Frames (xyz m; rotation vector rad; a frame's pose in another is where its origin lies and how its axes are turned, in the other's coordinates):
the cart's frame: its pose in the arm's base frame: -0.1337 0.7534 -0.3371 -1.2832 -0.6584 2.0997
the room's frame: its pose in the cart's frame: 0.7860 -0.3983 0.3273 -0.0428 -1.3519 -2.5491
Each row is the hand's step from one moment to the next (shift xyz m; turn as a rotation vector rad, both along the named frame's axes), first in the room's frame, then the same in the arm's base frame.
Working: the room's frame: its pose in the arm's base frame: -0.6271 1.5495 -0.4172 1.1956 -1.3903 0.1485

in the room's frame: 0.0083 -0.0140 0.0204 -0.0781 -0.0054 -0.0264
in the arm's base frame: -0.0015 -0.0253 -0.0063 0.0003 0.0586 -0.0583
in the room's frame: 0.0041 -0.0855 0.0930 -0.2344 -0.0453 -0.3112
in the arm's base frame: -0.0007 -0.1068 -0.0676 0.1747 0.3258 -0.1311
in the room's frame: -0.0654 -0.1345 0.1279 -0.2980 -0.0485 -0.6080
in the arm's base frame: -0.0082 -0.1159 -0.1588 0.3564 0.5678 -0.1071
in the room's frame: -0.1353 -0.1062 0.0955 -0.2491 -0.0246 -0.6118
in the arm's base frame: -0.0253 -0.0422 -0.1905 0.3553 0.5548 -0.0541
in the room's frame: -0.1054 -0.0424 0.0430 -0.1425 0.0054 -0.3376
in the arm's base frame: -0.0272 0.0077 -0.1181 0.1815 0.3175 -0.0234
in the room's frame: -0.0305 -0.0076 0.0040 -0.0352 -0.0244 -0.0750
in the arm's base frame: -0.0055 0.0103 -0.0295 0.0573 0.0608 -0.0221
